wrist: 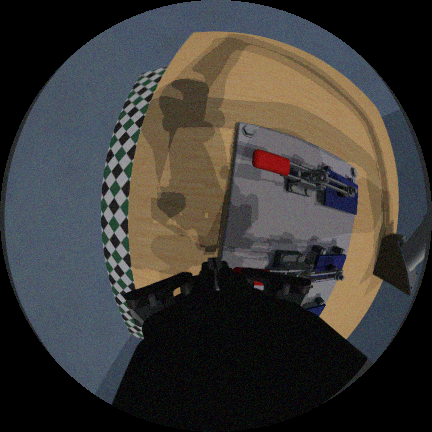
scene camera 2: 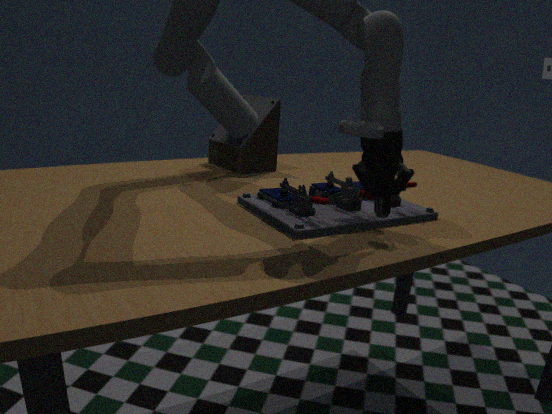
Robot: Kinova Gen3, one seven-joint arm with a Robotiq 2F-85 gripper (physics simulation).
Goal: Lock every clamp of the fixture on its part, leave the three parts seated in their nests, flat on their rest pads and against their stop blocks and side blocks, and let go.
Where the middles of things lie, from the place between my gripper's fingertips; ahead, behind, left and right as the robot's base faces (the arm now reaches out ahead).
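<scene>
Position of my hand relative to the grey fixture plate (scene camera 2: 329, 219): 20 mm above it, 20 mm to the right of it, 120 mm past it.
</scene>
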